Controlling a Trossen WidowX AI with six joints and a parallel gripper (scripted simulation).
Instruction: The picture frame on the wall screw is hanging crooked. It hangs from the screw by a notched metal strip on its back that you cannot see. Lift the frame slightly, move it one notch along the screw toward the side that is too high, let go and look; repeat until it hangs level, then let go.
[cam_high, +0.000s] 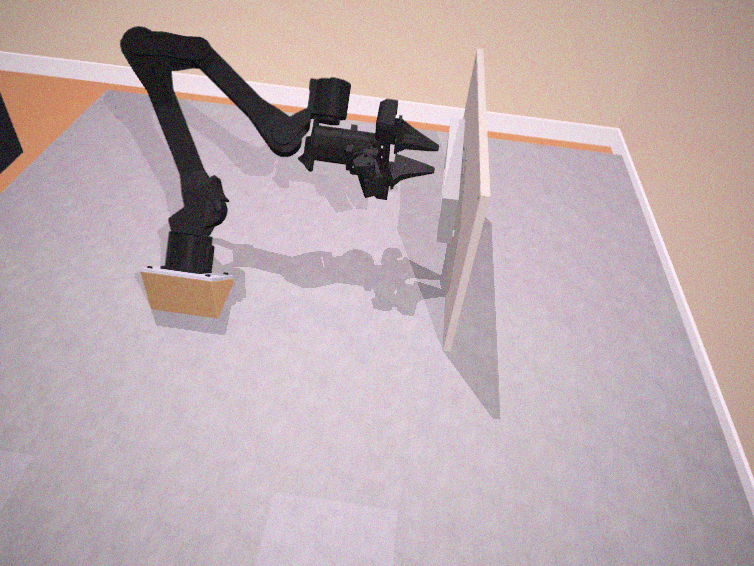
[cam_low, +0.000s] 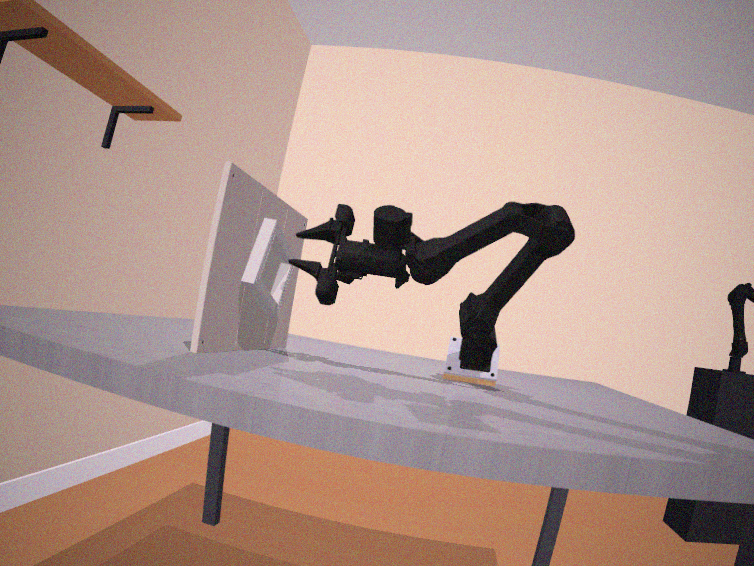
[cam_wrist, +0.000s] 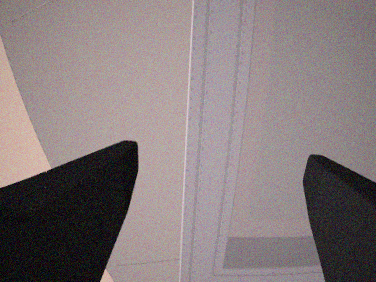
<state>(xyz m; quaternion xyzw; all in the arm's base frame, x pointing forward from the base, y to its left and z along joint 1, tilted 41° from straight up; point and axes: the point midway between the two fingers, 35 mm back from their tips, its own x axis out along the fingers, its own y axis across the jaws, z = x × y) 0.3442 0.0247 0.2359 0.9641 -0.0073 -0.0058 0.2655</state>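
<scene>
Right now my gripper tip is 4 cm short of the pale picture frame, 1 cm to the right of it and 5 cm above it. Also, from my gripper tip: cream wall board: 5 cm ahead, 1 cm to the left, 5 cm below.
</scene>
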